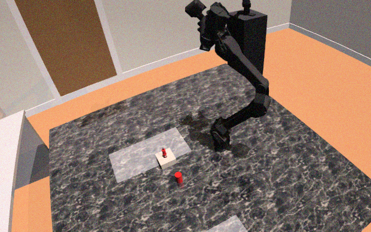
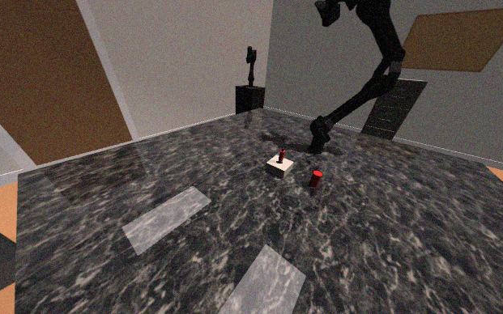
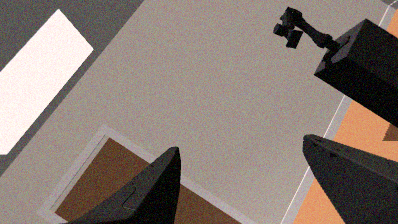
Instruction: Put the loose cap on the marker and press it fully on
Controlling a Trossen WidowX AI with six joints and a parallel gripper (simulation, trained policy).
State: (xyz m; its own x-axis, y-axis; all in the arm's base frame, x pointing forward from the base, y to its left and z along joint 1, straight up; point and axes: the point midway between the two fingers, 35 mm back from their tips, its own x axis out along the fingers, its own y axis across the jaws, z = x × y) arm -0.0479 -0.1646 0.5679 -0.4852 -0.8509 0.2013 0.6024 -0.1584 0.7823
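Right now my gripper tip is 330 mm short of the red cap, 270 mm to the right of it and 550 mm above it. Also, from my gripper tip: pale holder block 330 mm ahead, 140 mm to the left, 560 mm below; red marker 330 mm ahead, 140 mm to the left, 510 mm below.
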